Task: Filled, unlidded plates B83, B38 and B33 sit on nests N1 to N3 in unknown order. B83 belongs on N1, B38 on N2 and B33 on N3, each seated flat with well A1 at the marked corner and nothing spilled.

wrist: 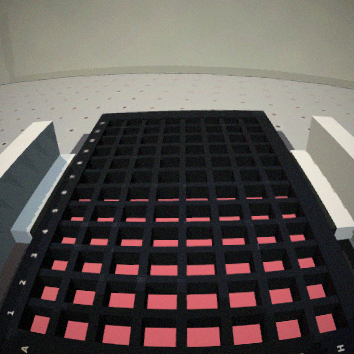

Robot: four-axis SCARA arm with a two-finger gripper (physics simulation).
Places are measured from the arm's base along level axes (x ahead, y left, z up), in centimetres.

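Where they show: gripper, between the fingertips: (181,138).
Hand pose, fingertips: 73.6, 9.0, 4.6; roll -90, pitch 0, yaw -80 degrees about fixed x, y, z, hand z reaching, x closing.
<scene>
Each offset is from my fingertips to the top centre of the thing, as dx, dy, dz. "spot": to the spot under its first point. Level surfaces: height alone.
A black well plate {-2.2, -0.4, -0.3} (184,114) fills the middle of the wrist view, with square wells and pink-red liquid showing in the nearer rows. Its far wells look dark. Letters A and H mark its near corners, and numbers rise from 1 along the left edge. Well A1 {spot: -7.6, +2.0, -1.1} (40,325) is at the near left. My gripper (181,138) is shut on this plate, one pale finger along each long side. No barcode or plate name shows, so I cannot tell which of the three it is. The plate's underside is hidden, and no nest label or corner mark shows.
Dark grey-brown edges {spot: +5.2, -5.0, -2.1} (286,140) of something lower show beyond both long sides of the plate; I cannot tell whether the plate touches it. A light surface with small dark dots {dz -3.3} (150,92) lies behind, and a plain beige wall (175,35) stands at the back.
</scene>
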